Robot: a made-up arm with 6 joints.
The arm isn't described. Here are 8 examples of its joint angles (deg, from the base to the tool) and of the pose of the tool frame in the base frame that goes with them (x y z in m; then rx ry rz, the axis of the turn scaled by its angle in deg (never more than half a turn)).
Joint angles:
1: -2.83 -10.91 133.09 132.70 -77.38 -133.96
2: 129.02 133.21 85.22 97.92 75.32 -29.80
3: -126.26 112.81 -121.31 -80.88 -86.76 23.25
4: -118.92 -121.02 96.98 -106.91 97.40 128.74
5: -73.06 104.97 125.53 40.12 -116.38 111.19
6: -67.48 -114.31 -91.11 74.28 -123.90 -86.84
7: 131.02 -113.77 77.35 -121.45 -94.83 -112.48
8: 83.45 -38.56 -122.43 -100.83 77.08 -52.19
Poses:
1: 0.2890 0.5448 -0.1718 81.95 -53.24 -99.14
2: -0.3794 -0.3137 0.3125 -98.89 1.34 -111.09
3: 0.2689 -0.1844 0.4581 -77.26 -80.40 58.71
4: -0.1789 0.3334 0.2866 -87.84 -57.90 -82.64
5: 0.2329 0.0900 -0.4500 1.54 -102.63 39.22
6: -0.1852 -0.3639 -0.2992 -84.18 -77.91 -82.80
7: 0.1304 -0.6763 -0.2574 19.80 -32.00 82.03
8: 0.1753 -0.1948 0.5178 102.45 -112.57 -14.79
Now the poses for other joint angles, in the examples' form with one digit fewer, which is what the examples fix.
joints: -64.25 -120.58 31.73 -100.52 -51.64 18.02
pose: 0.294 0.397 0.524 -113.4 -69.8 107.3
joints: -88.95 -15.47 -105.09 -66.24 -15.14 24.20
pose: 0.145 0.665 0.188 123.5 -0.2 -86.0
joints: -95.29 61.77 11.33 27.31 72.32 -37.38
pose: -0.013 0.452 0.229 132.1 96.6 -30.3
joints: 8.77 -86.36 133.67 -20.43 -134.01 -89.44
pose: -0.048 0.492 -0.796 74.2 -68.9 146.1
